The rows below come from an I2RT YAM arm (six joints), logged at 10 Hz.
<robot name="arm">
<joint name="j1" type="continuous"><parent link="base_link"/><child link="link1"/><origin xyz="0 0 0.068" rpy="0 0 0"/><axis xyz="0 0 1"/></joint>
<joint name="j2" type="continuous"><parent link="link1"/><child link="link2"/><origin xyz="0.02 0.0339 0.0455" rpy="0 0 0"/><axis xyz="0 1 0"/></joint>
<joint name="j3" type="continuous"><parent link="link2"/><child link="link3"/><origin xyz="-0.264 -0.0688 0" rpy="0 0 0"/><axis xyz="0 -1 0"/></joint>
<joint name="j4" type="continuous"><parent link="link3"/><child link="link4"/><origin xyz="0.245 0.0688 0.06" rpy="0 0 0"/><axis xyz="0 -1 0"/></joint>
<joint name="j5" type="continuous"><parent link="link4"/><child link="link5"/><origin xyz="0.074 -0.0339 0.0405" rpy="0 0 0"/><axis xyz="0 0 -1"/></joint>
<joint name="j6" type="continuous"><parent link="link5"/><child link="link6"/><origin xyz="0.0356 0 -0.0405" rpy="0 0 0"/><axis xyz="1 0 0"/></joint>
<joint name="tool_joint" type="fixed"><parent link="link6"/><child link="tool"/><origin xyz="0 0 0" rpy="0 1.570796 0"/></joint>
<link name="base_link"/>
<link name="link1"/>
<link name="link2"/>
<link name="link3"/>
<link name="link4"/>
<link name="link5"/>
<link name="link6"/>
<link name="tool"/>
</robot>
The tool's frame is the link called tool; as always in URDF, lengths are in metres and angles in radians. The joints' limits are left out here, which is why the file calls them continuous.
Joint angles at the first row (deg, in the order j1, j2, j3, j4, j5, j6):
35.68 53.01 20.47 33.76 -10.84 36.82
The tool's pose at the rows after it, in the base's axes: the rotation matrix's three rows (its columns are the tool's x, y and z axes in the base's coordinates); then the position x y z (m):
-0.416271 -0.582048 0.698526; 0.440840 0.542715 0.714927; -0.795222 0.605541 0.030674; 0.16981 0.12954 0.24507
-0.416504 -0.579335 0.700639; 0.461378 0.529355 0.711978; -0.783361 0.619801 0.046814; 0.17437 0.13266 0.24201
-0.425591 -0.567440 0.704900; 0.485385 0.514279 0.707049; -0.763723 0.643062 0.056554; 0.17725 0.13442 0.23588
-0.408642 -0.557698 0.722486; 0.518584 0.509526 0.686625; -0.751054 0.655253 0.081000; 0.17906 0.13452 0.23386
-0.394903 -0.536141 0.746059; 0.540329 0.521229 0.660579; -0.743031 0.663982 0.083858; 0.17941 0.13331 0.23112
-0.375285 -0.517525 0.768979; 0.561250 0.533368 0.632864; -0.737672 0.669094 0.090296; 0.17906 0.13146 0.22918
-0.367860 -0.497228 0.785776; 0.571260 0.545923 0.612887; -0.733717 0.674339 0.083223; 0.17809 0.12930 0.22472
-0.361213 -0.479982 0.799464; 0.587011 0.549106 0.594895; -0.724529 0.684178 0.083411; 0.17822 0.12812 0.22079
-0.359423 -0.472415 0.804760; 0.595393 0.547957 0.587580; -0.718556 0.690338 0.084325; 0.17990 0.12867 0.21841
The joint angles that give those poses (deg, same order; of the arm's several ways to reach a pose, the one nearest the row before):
35.68 54.84 20.74 35.88 -9.98 37.60
35.68 57.51 20.55 39.68 -9.76 38.81
35.68 59.89 19.70 43.47 -9.39 40.63
35.67 61.30 19.09 46.89 -7.84 41.74
35.69 61.70 18.48 48.05 -5.81 42.28
35.68 61.73 17.81 49.12 -3.76 42.55
35.60 61.74 16.84 49.68 -2.34 42.78
35.53 62.41 16.07 51.13 -1.12 43.45
35.47 63.63 15.92 52.54 -0.67 43.91

